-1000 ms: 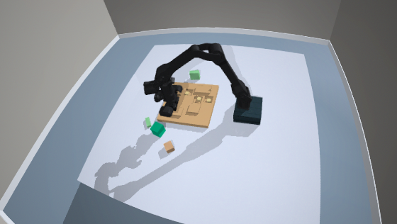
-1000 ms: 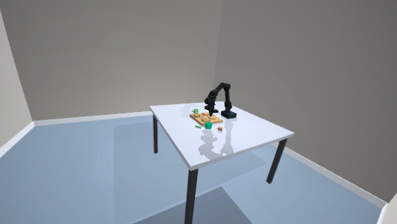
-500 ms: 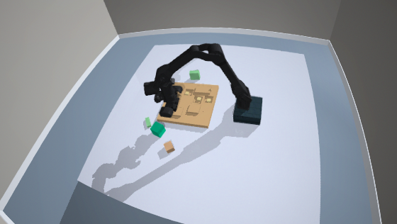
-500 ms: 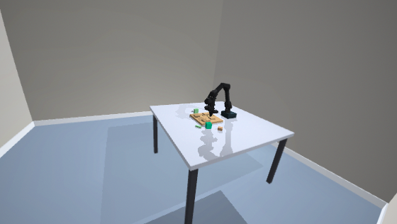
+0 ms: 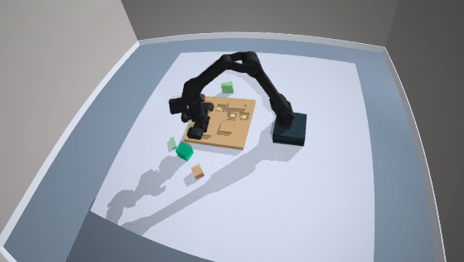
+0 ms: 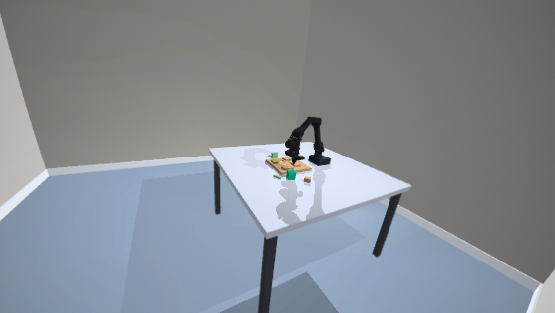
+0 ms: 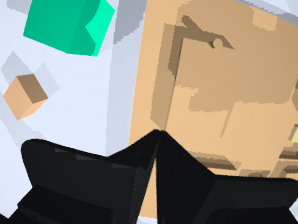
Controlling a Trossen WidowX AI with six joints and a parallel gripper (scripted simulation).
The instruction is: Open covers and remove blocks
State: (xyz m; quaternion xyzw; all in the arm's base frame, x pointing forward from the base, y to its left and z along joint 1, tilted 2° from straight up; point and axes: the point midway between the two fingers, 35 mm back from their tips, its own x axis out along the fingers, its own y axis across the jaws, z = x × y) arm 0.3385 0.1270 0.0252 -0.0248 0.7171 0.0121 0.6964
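Now: gripper tip 13 cm to the left of the tan puzzle board, 4 cm above it and 2 cm past it. From my gripper tip the other things lie so: tan cube (18 cm to the left, 5 cm below, 2 cm behind); then light green bar (17 cm ahead, 6 cm to the left, 6 cm below); then green cube (10 cm to the left, 8 cm ahead, 4 cm below).
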